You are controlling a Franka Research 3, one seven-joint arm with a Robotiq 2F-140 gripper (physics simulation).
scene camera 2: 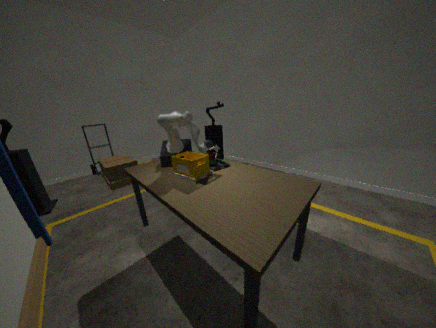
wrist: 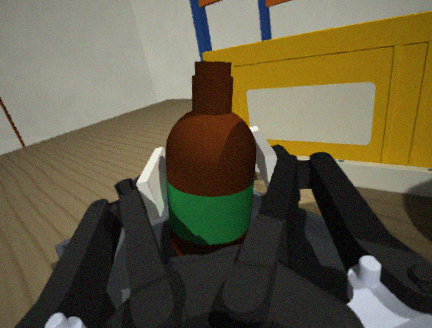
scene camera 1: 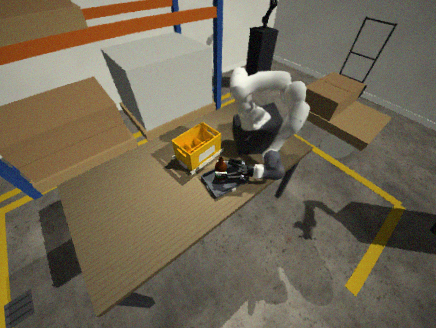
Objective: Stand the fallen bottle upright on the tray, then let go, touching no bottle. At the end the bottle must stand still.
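A brown bottle with a green band (scene camera 1: 220,164) (wrist: 210,155) stands about upright, neck up, over the dark grey tray (scene camera 1: 218,191). Its base is mostly hidden by my gripper in the wrist view, so I cannot tell whether it touches the tray. My gripper (scene camera 1: 221,175) (wrist: 209,152) is shut on the bottle, with a white pad on each side of it. In scene camera 2 the bottle and gripper are small and partly behind the yellow crate.
A yellow crate (scene camera 1: 205,154) (scene camera 2: 197,171) (wrist: 310,60) stands close beside the tray, on a light base, with brown things inside in scene camera 1. The wooden table (scene camera 1: 145,225) (scene camera 2: 250,200) carries it all. The table's front edge is near the tray.
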